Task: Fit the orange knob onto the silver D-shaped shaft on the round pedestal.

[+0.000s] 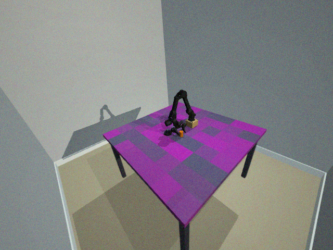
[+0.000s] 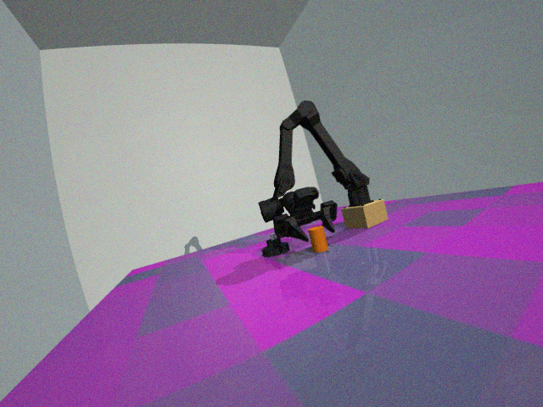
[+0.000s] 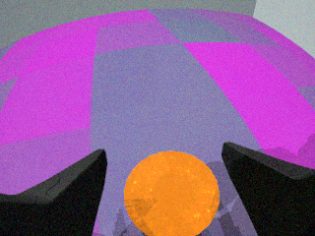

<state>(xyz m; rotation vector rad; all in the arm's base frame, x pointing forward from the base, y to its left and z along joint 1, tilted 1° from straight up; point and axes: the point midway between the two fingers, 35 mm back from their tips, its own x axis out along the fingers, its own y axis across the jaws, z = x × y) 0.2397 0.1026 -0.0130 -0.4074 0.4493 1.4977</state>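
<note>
Now: gripper tip 30 mm to the left of the orange knob. The rest, counted from my gripper tip: round pedestal: 80 mm ahead, 160 mm to the right, 10 mm below.
</note>
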